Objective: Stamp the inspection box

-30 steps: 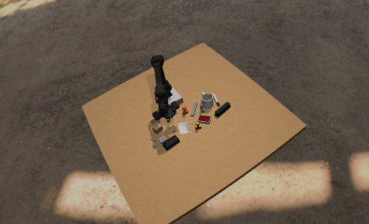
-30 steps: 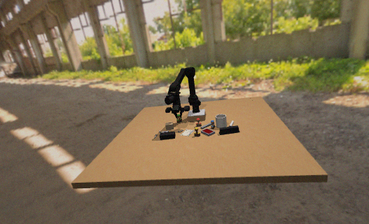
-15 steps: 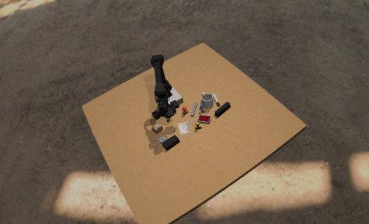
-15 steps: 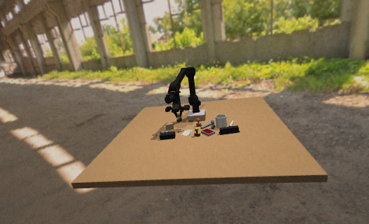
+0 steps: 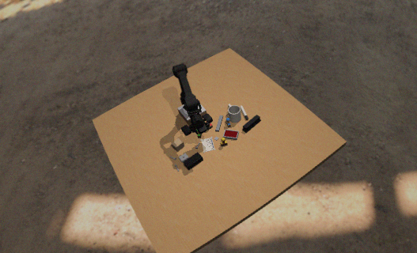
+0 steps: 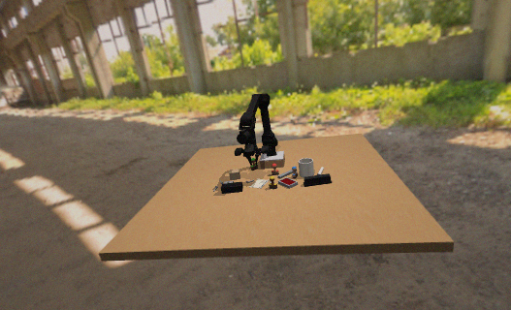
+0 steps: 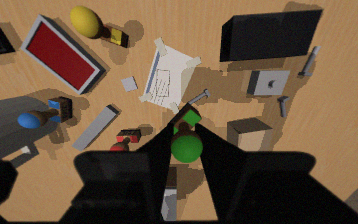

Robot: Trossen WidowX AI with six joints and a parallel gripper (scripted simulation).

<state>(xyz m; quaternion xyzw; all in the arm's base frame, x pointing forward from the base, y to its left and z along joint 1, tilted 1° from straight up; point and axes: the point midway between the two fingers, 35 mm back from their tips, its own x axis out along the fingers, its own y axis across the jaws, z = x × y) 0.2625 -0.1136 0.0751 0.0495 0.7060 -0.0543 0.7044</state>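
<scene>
Right now the red ink pad is 90 mm ahead of my gripper tip, 170 mm to the left of it and 90 mm below it. Also, from my gripper tip: red-knobbed stamp: 60 mm behind, 110 mm to the left, 80 mm below; then green-knobbed stamp: right at my gripper tip; then white card: 40 mm ahead, 20 mm to the left, 100 mm below.
</scene>
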